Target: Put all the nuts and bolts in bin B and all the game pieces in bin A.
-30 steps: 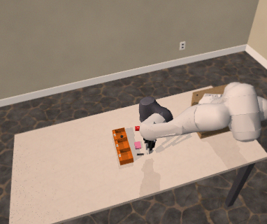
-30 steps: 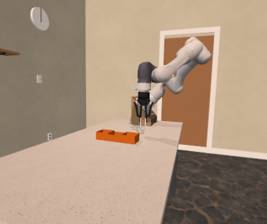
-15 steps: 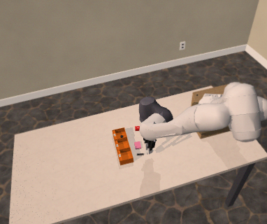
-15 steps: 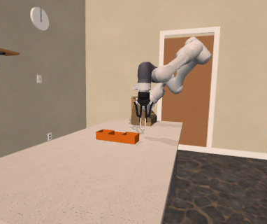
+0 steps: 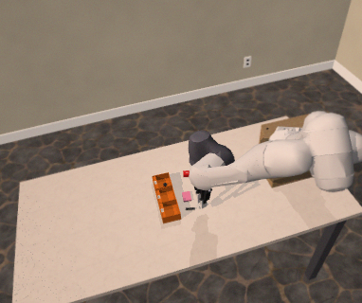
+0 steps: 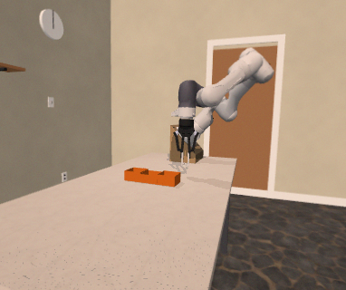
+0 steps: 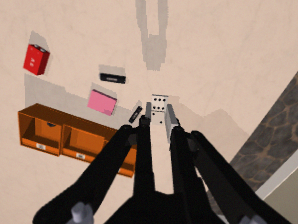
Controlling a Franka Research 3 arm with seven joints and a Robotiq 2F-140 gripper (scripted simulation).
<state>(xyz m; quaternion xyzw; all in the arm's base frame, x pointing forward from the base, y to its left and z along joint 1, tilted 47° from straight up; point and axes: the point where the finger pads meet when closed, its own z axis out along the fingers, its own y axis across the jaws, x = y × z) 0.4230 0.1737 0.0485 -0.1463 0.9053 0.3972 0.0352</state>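
The white card lies 3 cm below my hand. From my hand the other things lie so: pink square (5 cm ahead, 10 cm to the right, 9 cm below); orange bin (15 cm ahead, 11 cm to the right, 7 cm below); black bar (1 cm behind, 10 cm to the right, 9 cm below).
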